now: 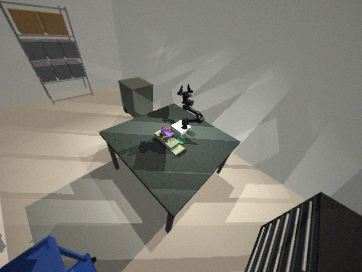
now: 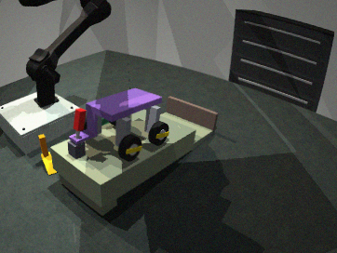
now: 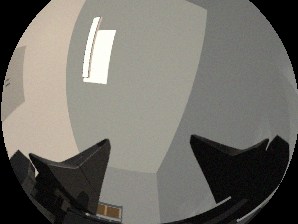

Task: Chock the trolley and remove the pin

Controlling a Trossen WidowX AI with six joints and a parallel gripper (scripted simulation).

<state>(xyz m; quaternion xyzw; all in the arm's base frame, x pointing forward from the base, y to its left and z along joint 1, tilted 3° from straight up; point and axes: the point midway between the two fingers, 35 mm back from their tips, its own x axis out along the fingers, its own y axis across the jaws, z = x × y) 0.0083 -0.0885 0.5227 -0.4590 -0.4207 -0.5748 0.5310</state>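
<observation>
The yellow chock is 18 cm ahead of my gripper tip, 2 cm to the right of it and 60 cm below it. From my gripper tip the other things lie so: trolley: 29 cm ahead, 11 cm to the left, 51 cm below; then red-headed stop pin: 29 cm ahead, 1 cm to the left, 49 cm below; then ramp: 29 cm ahead, 12 cm to the left, 57 cm below.
</observation>
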